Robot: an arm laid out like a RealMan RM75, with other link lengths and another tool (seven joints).
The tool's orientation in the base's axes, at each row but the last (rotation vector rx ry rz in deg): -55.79, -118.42, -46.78; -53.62, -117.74, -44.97; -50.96, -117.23, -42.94; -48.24, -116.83, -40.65; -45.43, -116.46, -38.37; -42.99, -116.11, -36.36
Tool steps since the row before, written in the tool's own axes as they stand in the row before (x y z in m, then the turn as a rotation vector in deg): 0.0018, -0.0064, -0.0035, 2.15, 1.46, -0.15; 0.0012, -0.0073, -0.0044, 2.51, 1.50, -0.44; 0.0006, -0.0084, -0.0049, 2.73, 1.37, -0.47; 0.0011, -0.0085, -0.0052, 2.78, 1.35, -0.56; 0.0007, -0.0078, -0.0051, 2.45, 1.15, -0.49; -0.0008, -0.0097, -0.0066, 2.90, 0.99, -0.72
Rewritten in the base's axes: -0.0050, -0.0053, 0.0018, 0.23, 1.46, 2.14; -0.0048, -0.0069, 0.0018, 0.20, 1.39, 2.60; -0.0049, -0.0083, 0.0014, 0.01, 1.36, 2.77; -0.0046, -0.0087, 0.0021, 0.01, 1.30, 2.86; -0.0035, -0.0085, 0.0019, -0.02, 1.12, 2.51; -0.0029, -0.0113, 0.0011, -0.21, 0.98, 2.98
